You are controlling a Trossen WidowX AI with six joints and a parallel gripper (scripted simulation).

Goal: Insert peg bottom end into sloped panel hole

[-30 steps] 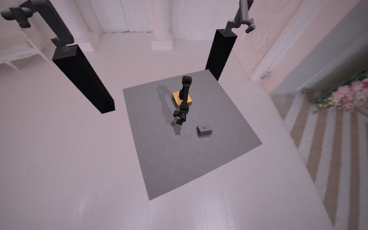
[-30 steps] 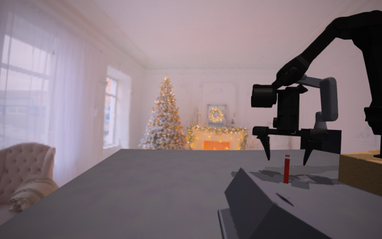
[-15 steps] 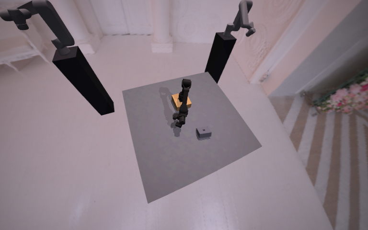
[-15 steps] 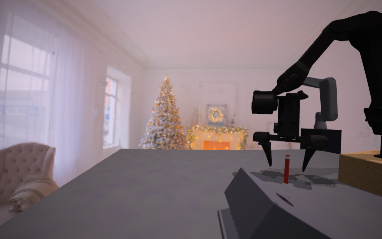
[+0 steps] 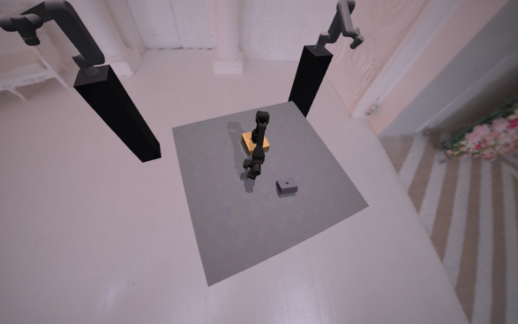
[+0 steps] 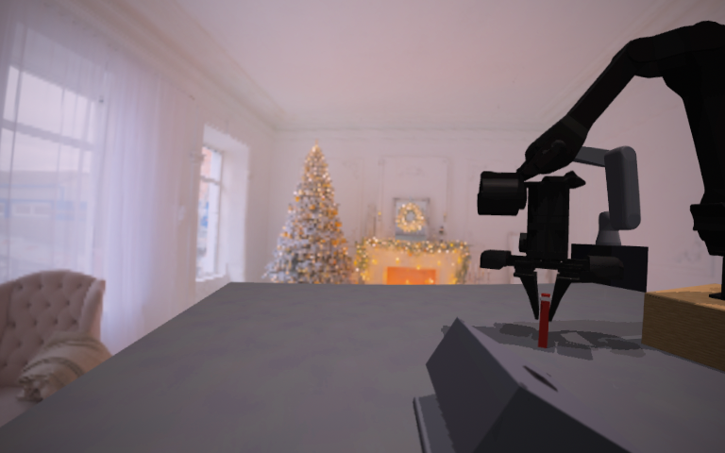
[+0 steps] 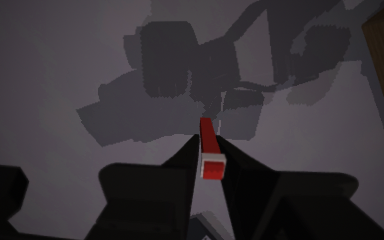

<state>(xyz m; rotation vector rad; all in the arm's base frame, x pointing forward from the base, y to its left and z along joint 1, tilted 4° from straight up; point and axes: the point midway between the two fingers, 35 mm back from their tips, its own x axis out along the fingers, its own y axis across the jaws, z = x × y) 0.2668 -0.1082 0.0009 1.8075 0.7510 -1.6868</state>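
My gripper tip is now 20 cm to the right of the hole, 17 cm short of it and 2 cm below it. Also, from my gripper tip: red peg 2 cm above; then sloped panel 19 cm to the left, 19 cm ahead, 1 cm below.
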